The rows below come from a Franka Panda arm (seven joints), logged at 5 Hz.
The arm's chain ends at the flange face. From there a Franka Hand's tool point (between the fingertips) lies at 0.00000 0.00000 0.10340 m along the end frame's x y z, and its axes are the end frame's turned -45 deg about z.
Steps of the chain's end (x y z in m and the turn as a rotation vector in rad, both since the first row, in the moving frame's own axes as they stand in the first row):
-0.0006 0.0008 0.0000 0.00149 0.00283 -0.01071
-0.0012 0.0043 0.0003 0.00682 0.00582 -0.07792
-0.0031 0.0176 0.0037 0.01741 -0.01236 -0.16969
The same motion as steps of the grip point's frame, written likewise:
-0.0007 0.0002 0.0000 -0.00095 0.00305 -0.01071
-0.0030 0.0021 0.0003 0.00071 0.00894 -0.07792
-0.0145 0.0081 0.0037 0.02105 0.00357 -0.16969

